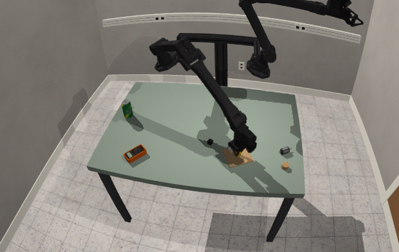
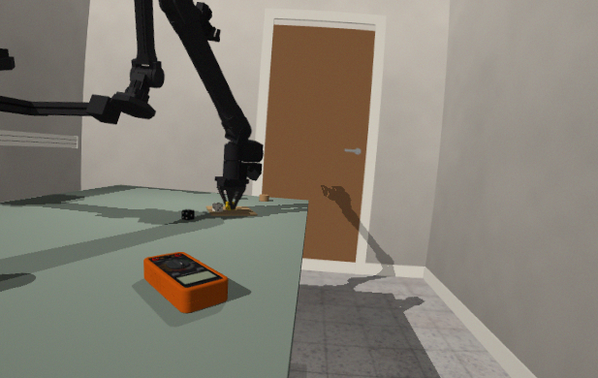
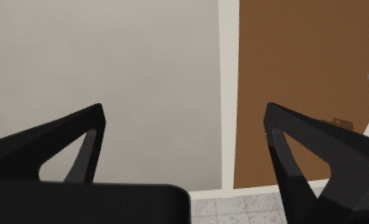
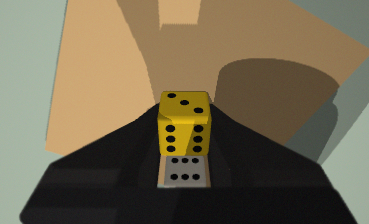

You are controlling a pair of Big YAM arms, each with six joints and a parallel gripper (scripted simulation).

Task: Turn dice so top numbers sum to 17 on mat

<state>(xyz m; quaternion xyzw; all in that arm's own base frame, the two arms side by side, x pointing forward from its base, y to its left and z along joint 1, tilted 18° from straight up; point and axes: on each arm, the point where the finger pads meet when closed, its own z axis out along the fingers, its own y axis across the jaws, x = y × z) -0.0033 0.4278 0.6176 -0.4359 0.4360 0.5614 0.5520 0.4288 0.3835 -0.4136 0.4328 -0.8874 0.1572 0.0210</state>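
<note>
Now: the yellow die right at my right hand. The rest, counted from my right hand: black die 7 cm behind, 16 cm to the right; then tan mat 1 cm below; then white die 3 cm behind, 4 cm to the right.
</note>
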